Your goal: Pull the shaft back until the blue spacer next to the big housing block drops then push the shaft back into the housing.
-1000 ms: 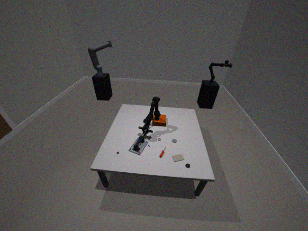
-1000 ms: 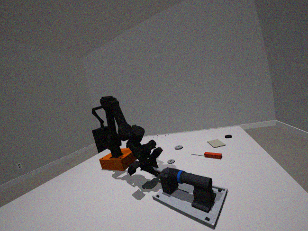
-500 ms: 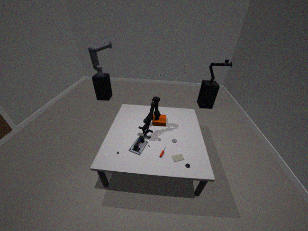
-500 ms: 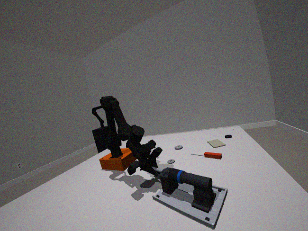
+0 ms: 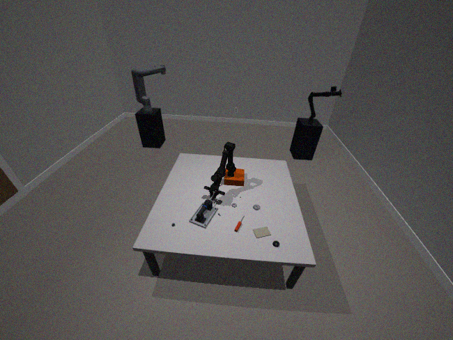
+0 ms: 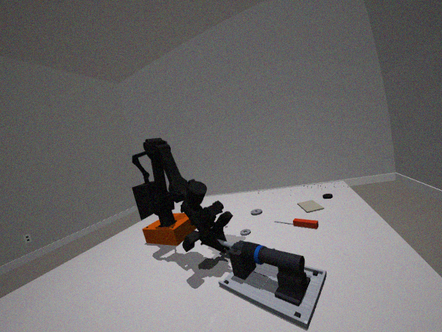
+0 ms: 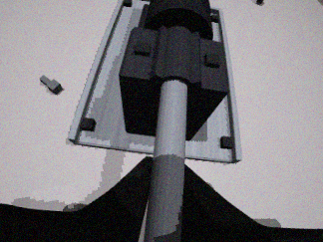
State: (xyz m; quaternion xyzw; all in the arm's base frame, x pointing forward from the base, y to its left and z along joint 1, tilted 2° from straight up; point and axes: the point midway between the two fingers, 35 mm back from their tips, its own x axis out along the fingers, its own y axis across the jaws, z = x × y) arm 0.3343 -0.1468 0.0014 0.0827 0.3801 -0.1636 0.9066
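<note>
Right now my gripper tip is 3 cm short of the grey shaft, 2 cm below it and 1 cm to the left of it. From my gripper tip the other things lie so: black ring 52 cm to the left, 36 cm ahead, 5 cm below; then beige tile 42 cm to the left, 27 cm ahead, 5 cm below; then blue spacer 11 cm ahead, 4 cm to the right, 1 cm below.
</note>
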